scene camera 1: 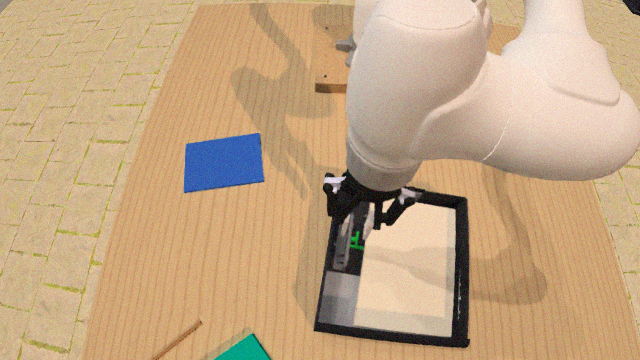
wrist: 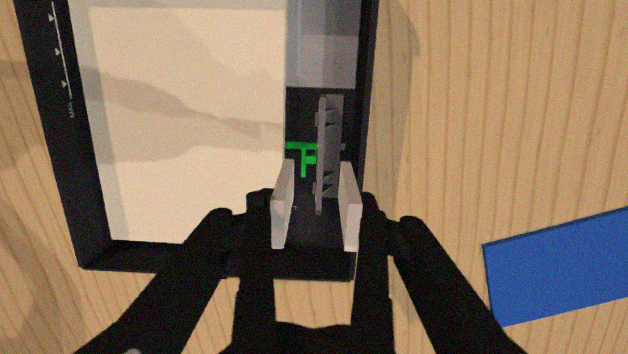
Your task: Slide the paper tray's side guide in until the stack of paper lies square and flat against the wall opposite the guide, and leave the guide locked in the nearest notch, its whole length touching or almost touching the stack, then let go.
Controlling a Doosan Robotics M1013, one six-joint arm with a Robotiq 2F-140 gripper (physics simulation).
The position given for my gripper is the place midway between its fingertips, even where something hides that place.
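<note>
My gripper (scene camera 1: pixel 354 230) is there for me to see, and so is a side guide (scene camera 1: pixel 341 257), which the wrist view has too (wrist: pixel 329 118). There's a cream paper stack (scene camera 1: pixel 406 284) as well, and the wrist view shows me that same cream paper stack (wrist: pixel 187 112). I can also see a blue sheet (scene camera 1: pixel 233 161), and in the wrist view I see the blue sheet (wrist: pixel 566 267) too.
</note>
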